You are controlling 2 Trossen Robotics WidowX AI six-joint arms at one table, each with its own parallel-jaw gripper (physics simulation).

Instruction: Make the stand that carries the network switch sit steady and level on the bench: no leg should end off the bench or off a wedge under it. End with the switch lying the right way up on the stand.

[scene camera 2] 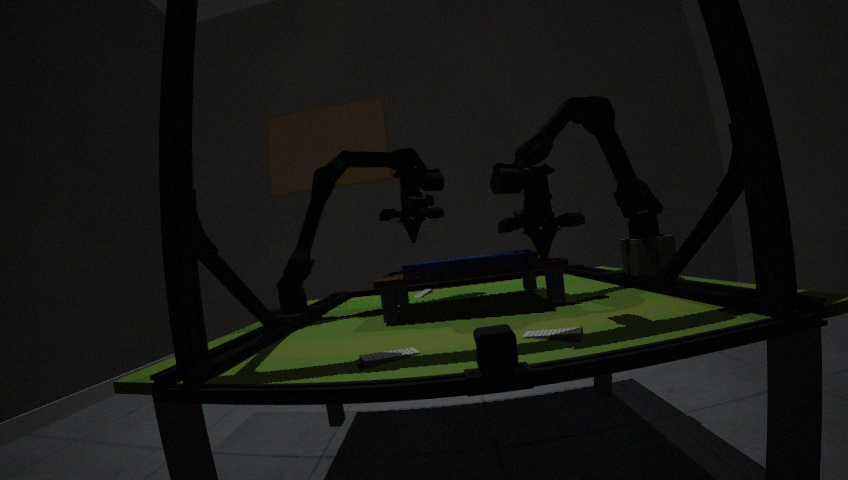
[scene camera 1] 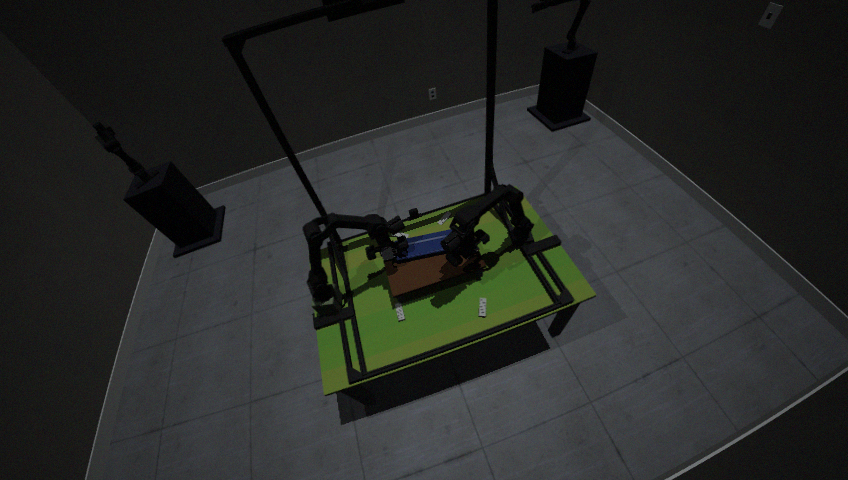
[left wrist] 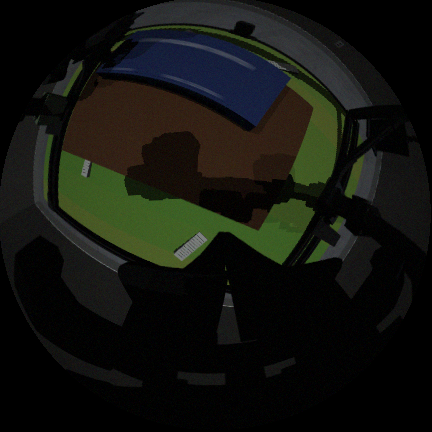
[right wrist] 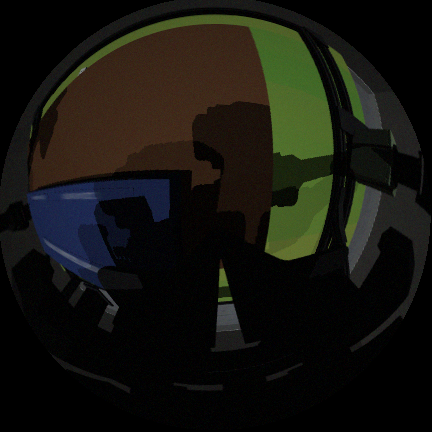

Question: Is my right gripper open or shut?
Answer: Shut.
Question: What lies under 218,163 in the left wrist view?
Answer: A brown stand.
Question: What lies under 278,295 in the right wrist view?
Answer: My right gripper.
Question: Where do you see a blue network switch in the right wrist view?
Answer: At 133,220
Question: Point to a brown stand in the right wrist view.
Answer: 192,99
